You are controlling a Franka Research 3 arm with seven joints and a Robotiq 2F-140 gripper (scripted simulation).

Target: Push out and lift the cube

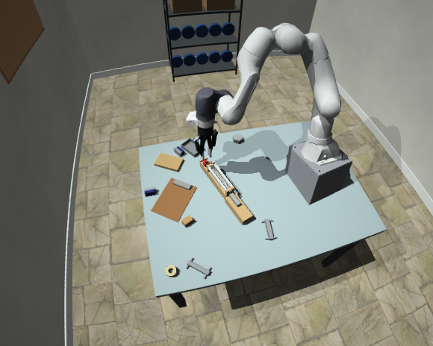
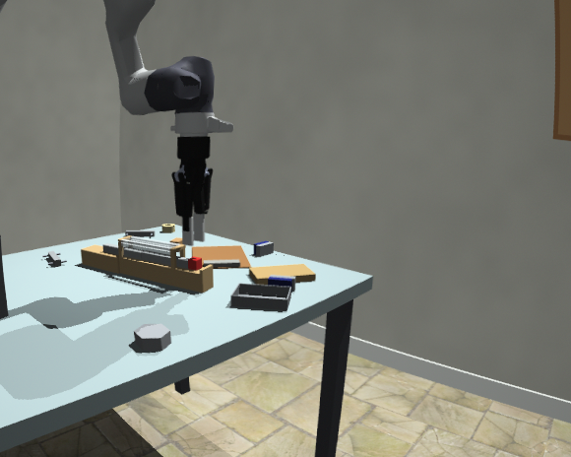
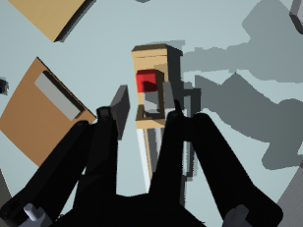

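Right now my hand is 80 mm above the red cube. The rest, counted from my hand: wooden channel (120 mm to the left, 80 mm below, 60 mm behind); then tan board (210 mm ahead, 130 mm below, 70 mm to the right); then grey tray (170 mm to the right, 130 mm below, 70 mm ahead).
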